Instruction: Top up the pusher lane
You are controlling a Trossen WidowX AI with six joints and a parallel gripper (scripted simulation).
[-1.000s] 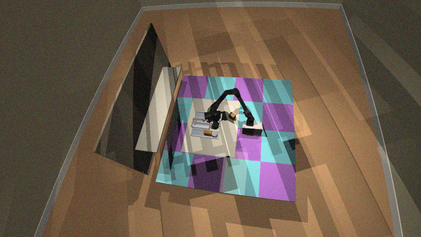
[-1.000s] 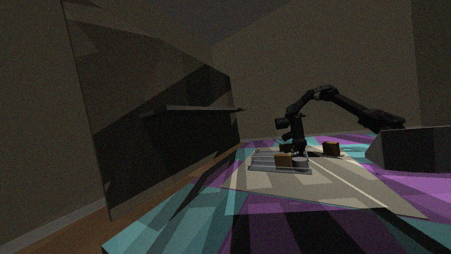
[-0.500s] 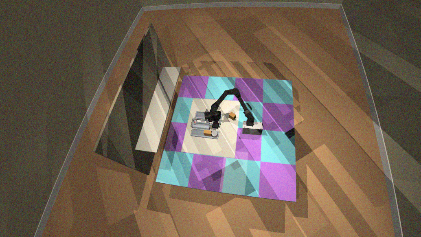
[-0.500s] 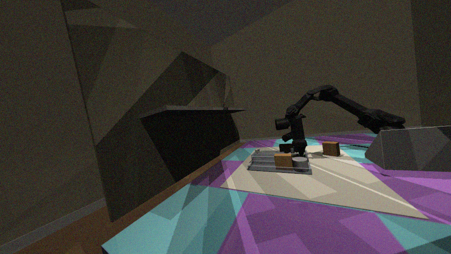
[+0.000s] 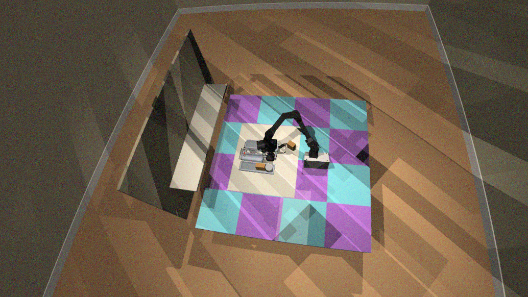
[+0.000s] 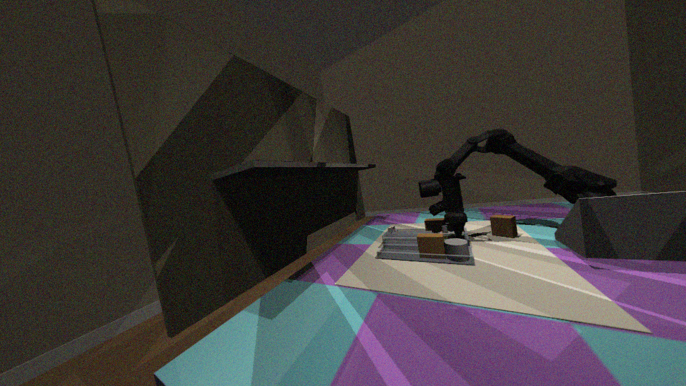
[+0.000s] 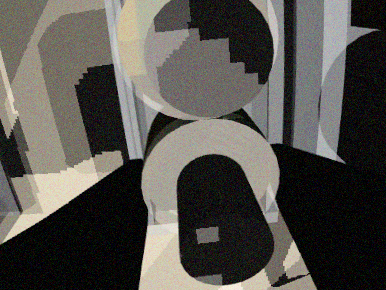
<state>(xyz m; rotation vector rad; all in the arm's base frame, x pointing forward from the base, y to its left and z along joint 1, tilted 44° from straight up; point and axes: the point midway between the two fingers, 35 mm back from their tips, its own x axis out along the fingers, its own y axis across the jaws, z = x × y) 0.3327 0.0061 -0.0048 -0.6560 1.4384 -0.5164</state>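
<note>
My gripper tip is now 140 mm short of the lane unit, 30 mm to the right of it and 10 mm above it. From my gripper tip the other things lie so: brown box 140 mm behind, 100 mm to the right, 10 mm above.
</note>
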